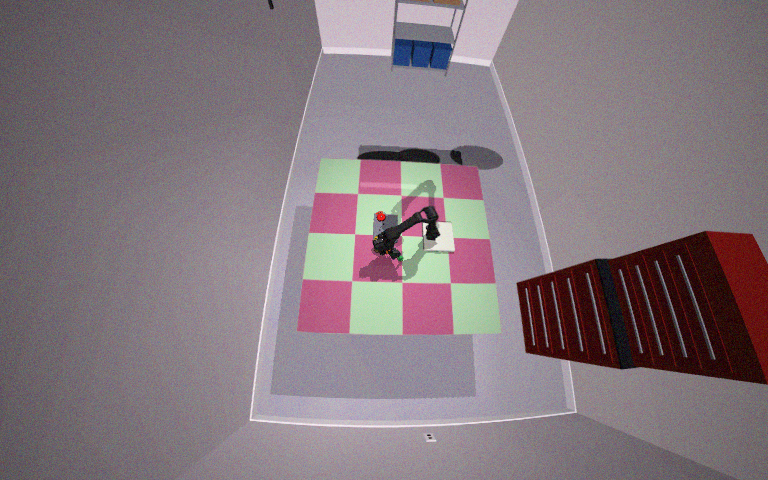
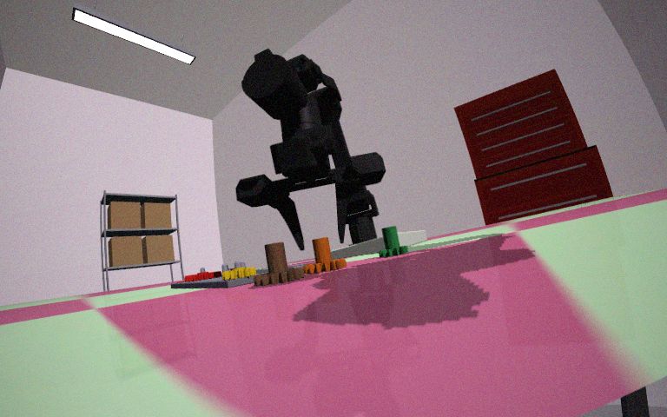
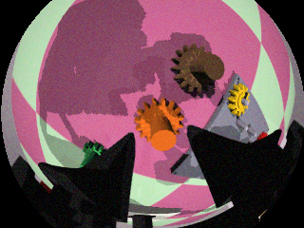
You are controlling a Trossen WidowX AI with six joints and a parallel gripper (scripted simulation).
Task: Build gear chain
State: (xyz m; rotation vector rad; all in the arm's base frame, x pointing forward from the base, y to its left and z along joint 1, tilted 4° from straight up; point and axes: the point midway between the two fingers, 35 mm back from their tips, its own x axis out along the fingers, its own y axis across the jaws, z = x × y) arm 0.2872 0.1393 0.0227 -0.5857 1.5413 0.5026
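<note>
Now: the orange gear 1 cm below my gripper tip. Also, from my gripper tip: green gear 9 cm behind, 5 cm to the left, 1 cm below; then brown gear 7 cm ahead, 1 cm below; then yellow gear 8 cm ahead, 7 cm to the right, 1 cm below.
</note>
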